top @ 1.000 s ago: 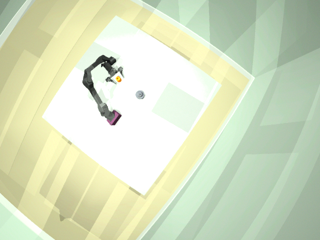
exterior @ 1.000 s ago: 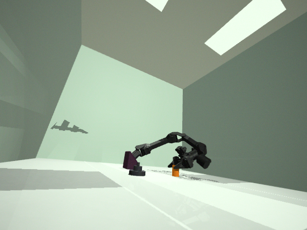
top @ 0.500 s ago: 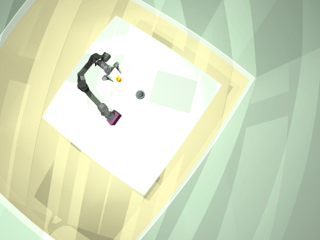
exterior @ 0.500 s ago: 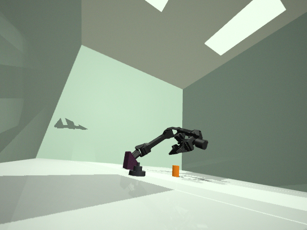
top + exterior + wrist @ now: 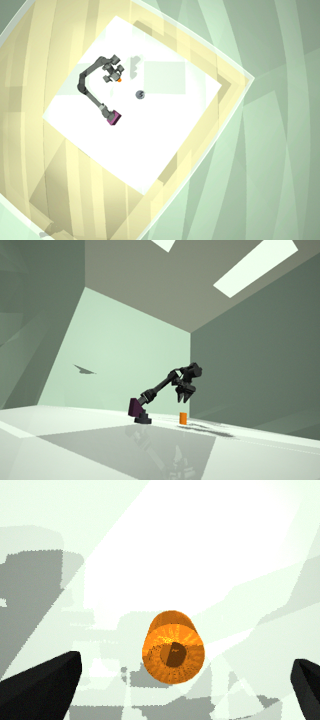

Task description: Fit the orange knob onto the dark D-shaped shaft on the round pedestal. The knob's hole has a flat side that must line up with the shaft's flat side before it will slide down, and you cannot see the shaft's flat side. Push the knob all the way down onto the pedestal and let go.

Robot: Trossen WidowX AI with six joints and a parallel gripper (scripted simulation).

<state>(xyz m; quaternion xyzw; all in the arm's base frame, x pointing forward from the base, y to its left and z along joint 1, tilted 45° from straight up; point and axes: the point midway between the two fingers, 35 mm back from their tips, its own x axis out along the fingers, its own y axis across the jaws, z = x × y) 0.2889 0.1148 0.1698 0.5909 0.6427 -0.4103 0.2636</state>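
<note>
The orange knob is 80 mm below my gripper tip, 10 mm to the left of it and 10 mm ahead of it. The rest, counted from my gripper tip: round pedestal (230 mm to the right, 80 mm below, 30 mm ahead).
</note>
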